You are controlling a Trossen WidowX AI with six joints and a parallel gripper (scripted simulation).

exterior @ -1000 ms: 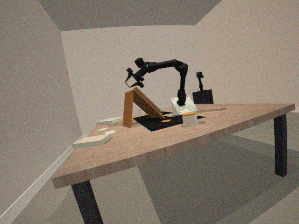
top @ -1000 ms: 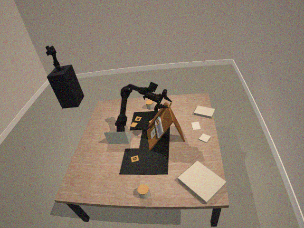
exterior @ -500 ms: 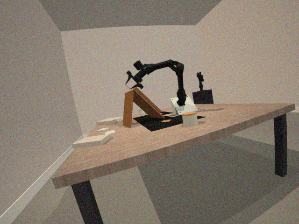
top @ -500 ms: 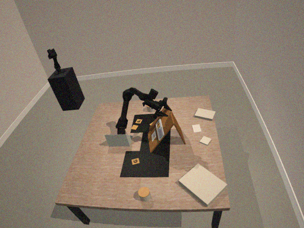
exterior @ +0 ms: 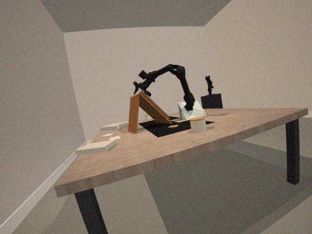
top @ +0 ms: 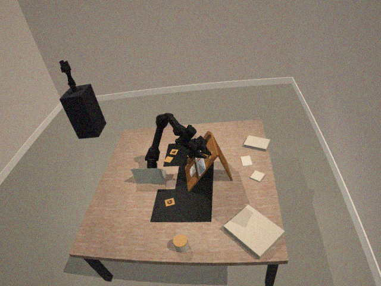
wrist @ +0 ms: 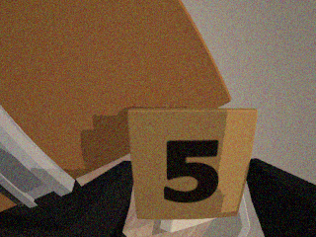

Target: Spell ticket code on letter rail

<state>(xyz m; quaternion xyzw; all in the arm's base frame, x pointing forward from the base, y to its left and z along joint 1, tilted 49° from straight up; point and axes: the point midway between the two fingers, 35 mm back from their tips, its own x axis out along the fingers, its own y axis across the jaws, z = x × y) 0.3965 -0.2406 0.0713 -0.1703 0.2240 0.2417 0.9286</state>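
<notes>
The white ticket lies 13 cm behind my gripper tip, 10 cm to the left of it and 20 cm below it. From my gripper tip the other things lie so: orange tile (right at my gripper tip); then black mat (23 cm behind, 11 cm to the left, 28 cm below).
</notes>
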